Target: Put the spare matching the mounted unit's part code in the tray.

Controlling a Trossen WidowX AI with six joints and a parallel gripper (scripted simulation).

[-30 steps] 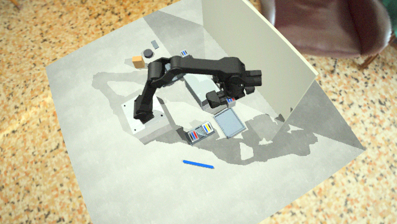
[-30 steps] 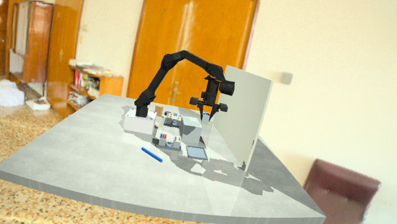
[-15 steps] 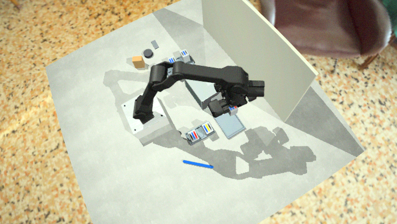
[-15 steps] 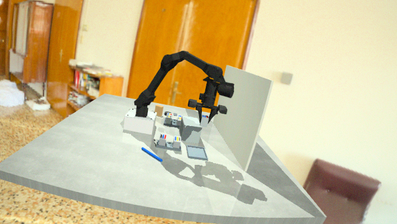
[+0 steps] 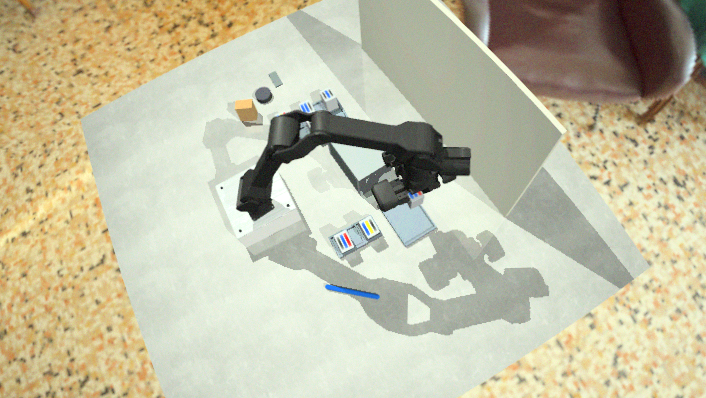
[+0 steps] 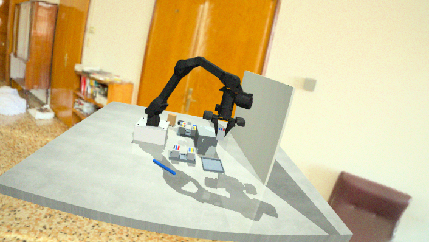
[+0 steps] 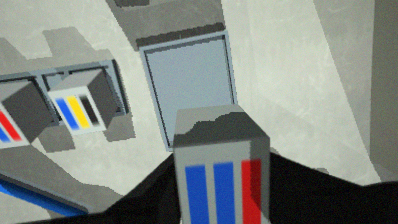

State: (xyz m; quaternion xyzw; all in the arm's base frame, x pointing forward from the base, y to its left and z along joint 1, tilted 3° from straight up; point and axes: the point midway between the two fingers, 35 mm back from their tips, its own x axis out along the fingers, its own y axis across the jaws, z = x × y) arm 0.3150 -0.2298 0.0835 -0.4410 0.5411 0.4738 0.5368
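The grey tray lies 150 mm below my gripper tip. Also, from my gripper tip: tall wall panel 220 mm ahead, 200 mm to the left, 70 mm above; blue pen 230 mm behind, 80 mm to the right, 140 mm below; mounted unit 20 mm behind, 210 mm to the left, 100 mm below.
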